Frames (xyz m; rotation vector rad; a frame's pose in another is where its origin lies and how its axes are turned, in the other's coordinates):
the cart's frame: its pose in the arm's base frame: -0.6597 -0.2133 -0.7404 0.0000 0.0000 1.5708
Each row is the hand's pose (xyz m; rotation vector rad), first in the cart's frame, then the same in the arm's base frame.
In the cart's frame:
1: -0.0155 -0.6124 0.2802 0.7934 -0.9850 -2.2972
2: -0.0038 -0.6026 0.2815 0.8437 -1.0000 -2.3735
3: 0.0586 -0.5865 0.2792 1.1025 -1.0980 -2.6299
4: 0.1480 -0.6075 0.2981 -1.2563 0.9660 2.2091
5: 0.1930 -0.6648 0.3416 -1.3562 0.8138 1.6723
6: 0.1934 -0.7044 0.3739 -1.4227 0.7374 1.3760
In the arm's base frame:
1: -0.0473 -0.2288 -0.4602 1.0014 -0.1079 -0.9014
2: -0.0571 -0.2171 -0.4589 1.0244 -0.0868 -0.9889
3: -0.0732 -0.1547 -0.4612 1.1611 0.0024 -1.3185
4: -0.0522 -0.0653 -0.4423 1.4208 0.1856 -1.7854
5: 0.0051 -0.0203 -0.3988 1.7193 0.4298 -2.1392
6: 0.0447 -0.0199 -0.3665 1.9136 0.6071 -2.2772

